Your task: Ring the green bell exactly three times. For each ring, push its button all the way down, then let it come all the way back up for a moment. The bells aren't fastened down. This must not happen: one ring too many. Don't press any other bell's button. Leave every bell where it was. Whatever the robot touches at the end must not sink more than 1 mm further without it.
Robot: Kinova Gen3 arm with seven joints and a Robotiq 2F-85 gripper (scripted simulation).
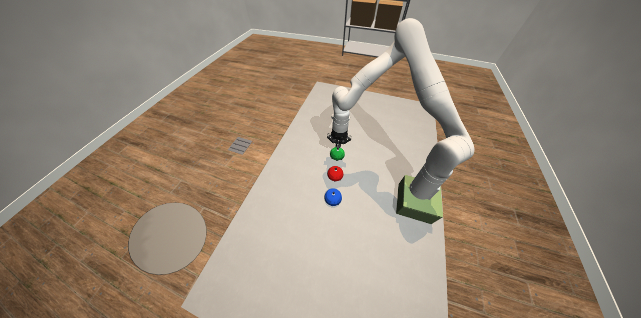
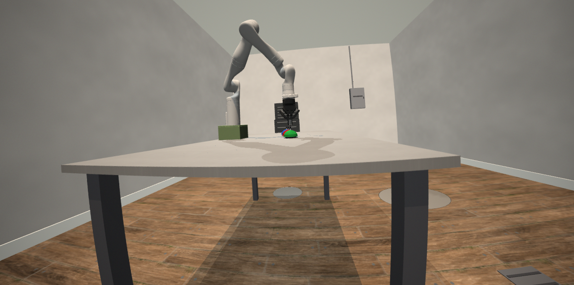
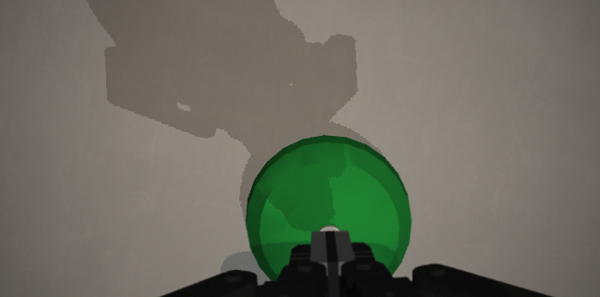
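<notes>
Right now the green bell is 50 mm below my hand. Round my hand: red bell (40 mm behind, 120 mm to the left, 50 mm below); blue bell (90 mm behind, 240 mm to the left, 50 mm below).
</notes>
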